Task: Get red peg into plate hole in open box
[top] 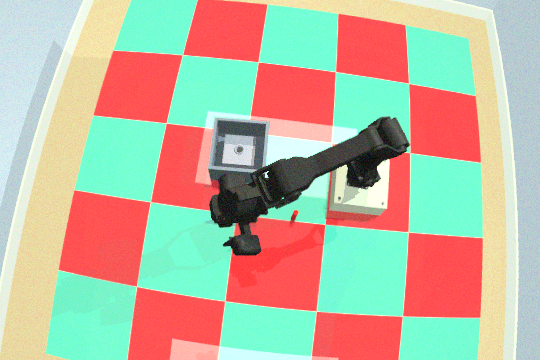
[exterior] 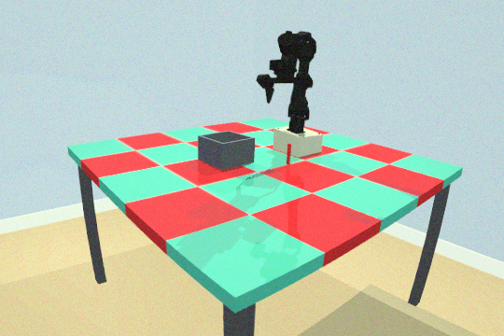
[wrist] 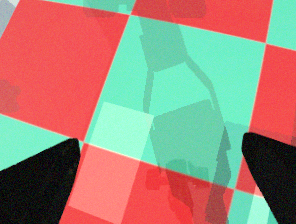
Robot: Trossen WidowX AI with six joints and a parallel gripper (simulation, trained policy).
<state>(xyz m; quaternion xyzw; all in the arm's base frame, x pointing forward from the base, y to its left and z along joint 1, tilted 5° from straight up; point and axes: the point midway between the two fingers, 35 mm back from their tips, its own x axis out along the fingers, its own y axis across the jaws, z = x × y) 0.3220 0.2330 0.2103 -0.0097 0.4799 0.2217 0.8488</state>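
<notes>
Right now the red peg is 170 mm behind my gripper tip, 130 mm to the right of it and 230 mm below it. From my gripper tip the other things lie so: plate (20 mm ahead, 280 mm to the right, 220 mm below); grey box (20 mm ahead, 280 mm to the right, 240 mm below).
</notes>
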